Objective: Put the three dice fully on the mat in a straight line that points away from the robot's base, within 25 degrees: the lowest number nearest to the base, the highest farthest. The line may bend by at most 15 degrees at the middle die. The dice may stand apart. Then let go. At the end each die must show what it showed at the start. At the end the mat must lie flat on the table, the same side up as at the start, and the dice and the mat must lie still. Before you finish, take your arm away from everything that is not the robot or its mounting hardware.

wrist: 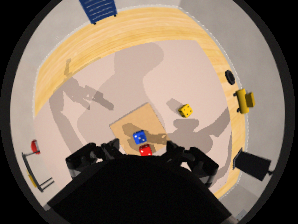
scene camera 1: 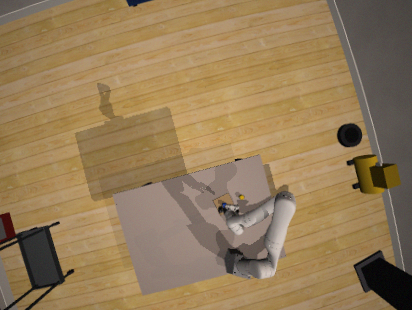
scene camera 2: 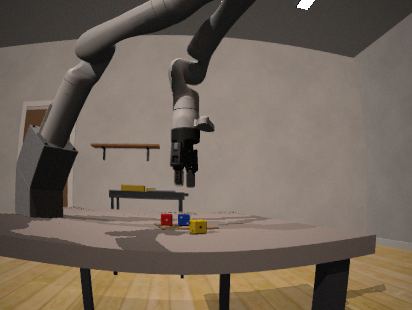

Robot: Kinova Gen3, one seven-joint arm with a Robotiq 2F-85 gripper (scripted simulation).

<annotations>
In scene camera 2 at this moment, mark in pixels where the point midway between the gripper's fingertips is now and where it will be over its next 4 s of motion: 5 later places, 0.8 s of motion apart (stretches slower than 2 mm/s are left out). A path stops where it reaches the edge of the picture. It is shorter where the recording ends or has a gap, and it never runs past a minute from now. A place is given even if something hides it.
My gripper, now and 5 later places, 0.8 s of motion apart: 185, 186; 186, 187; 188, 189; 190, 190; 192, 191; 194, 191
</annotations>
